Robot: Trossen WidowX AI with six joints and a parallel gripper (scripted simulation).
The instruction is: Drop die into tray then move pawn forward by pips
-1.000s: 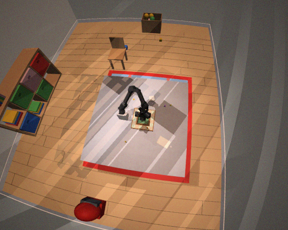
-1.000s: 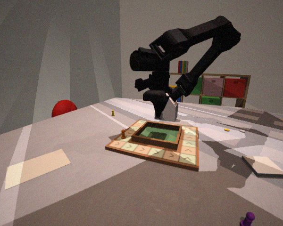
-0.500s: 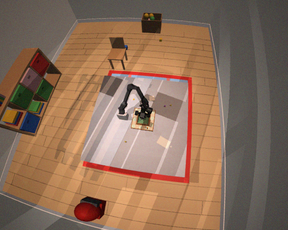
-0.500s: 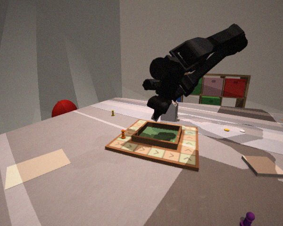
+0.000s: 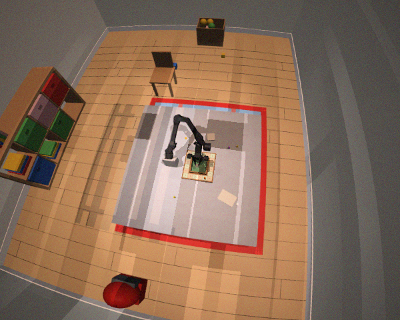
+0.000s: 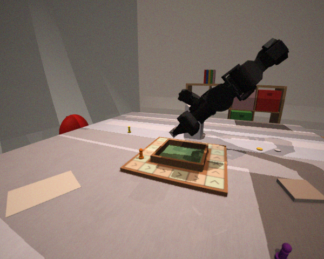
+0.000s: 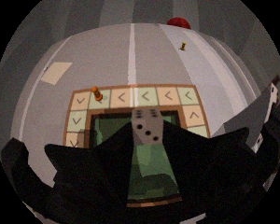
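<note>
Right now my gripper tip is right at the grey die. Round my gripper tip: orange pawn 80 mm ahead, 80 mm to the right, 60 mm below; then green tray 10 mm ahead, 30 mm to the left, 80 mm below; then purple pawn 270 mm ahead, 250 mm to the left, 70 mm below.
</note>
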